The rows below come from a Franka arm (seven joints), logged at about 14 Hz.
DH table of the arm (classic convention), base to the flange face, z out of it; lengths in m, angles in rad. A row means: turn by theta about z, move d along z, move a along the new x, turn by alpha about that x. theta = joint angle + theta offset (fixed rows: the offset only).
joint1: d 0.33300, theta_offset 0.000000, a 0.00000, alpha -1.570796
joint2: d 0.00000, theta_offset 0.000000, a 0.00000, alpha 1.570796
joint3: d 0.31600, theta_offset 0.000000, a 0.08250, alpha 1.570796
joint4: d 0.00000, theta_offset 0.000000, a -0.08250, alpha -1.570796
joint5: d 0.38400, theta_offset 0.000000, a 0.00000, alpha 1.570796
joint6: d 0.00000, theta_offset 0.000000, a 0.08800, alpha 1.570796
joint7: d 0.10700, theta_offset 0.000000, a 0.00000, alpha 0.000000
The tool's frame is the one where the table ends.
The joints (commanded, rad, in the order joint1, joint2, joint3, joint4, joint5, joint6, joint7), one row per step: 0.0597 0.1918 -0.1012 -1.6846 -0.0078 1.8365 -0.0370; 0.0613 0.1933 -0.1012 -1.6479 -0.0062 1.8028 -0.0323; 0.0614 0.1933 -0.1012 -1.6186 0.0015 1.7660 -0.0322; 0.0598 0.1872 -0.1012 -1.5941 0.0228 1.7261 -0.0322; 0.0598 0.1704 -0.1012 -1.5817 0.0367 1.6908 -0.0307; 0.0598 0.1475 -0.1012 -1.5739 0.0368 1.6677 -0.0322; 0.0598 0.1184 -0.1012 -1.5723 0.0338 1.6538 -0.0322; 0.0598 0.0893 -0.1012 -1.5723 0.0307 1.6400 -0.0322; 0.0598 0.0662 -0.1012 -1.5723 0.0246 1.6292 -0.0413; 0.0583 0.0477 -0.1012 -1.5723 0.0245 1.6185 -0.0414; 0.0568 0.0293 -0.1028 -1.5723 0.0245 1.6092 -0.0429; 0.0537 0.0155 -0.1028 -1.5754 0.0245 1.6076 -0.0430; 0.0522 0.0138 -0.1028 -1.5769 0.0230 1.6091 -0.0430; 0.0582 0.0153 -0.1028 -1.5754 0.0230 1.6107 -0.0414; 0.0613 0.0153 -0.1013 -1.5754 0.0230 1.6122 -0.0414; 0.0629 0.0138 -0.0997 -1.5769 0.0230 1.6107 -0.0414
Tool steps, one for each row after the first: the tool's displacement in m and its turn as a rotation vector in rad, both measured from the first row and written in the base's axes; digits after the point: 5 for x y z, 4 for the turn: 0.00170 0.00133 0.01370 0.0011 -0.0017 -0.0037; 0.00140 0.00227 0.02455 0.0088 0.0055 -0.0059; -0.00122 0.00341 0.03663 0.0306 0.0139 -0.0120; -0.00699 0.00478 0.04987 0.0462 0.0195 -0.0156; -0.01354 0.00470 0.06549 0.0486 0.0120 -0.0133; -0.02140 0.00412 0.08243 0.0480 -0.0047 -0.0122; -0.02984 0.00349 0.09835 0.0474 -0.0198 -0.0112; -0.03686 0.00259 0.11080 0.0434 -0.0318 -0.0011; -0.04290 0.00150 0.12047 0.0449 -0.0396 -0.0021; -0.04897 -0.00048 0.13009 0.0463 -0.0487 -0.0034; -0.05319 -0.00243 0.13623 0.0472 -0.0579 -0.0061; -0.05361 -0.00346 0.13660 0.0457 -0.0595 -0.0076; -0.05282 -0.00008 0.13662 0.0457 -0.0610 -0.0032; -0.05257 0.00249 0.13675 0.0458 -0.0624 0.0014; -0.05314 0.00427 0.13674 0.0461 -0.0608 0.0046
